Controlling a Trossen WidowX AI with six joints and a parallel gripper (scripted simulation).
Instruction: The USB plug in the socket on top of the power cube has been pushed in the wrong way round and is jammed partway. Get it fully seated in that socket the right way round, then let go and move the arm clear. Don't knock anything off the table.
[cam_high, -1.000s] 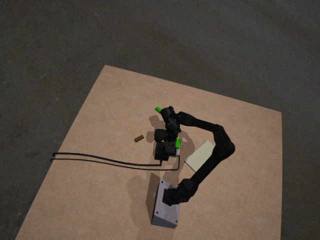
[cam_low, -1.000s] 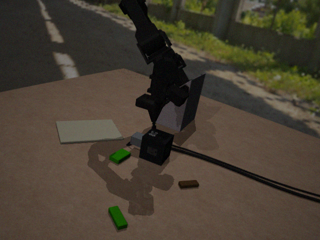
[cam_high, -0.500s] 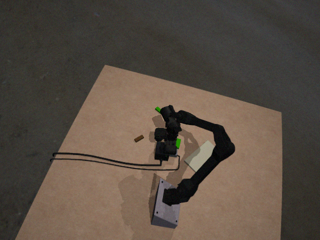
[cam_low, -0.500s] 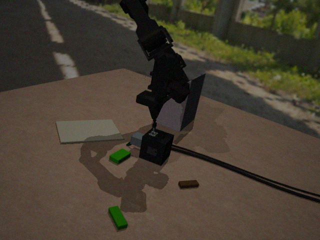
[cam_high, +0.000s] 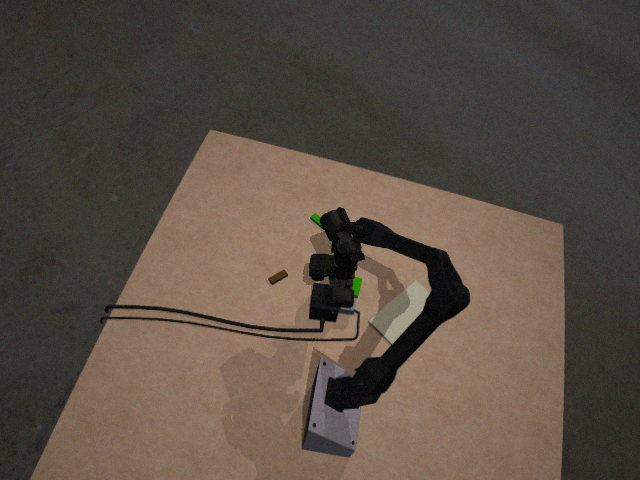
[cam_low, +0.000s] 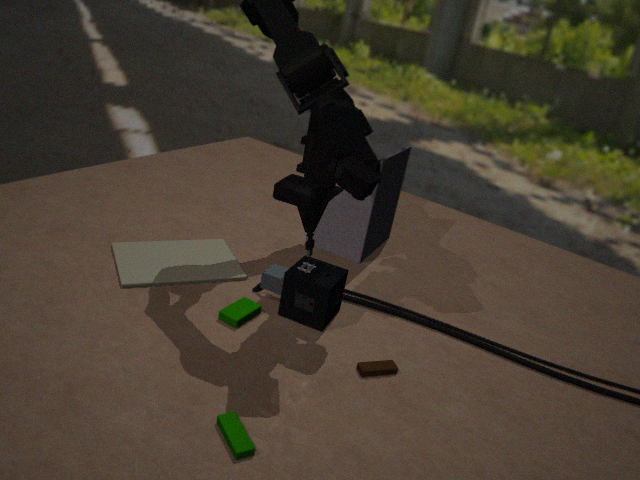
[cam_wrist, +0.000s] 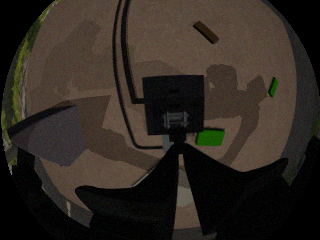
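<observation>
Now: gripper tip 20 mm above the dark USB plug. The rest, counted from my gripper tip: brown block (70 mm ahead, 170 mm to the left, 130 mm below); then pale flat card (20 mm ahead, 230 mm to the right, 130 mm below); then USB socket (10 mm to the left, 60 mm below).
</observation>
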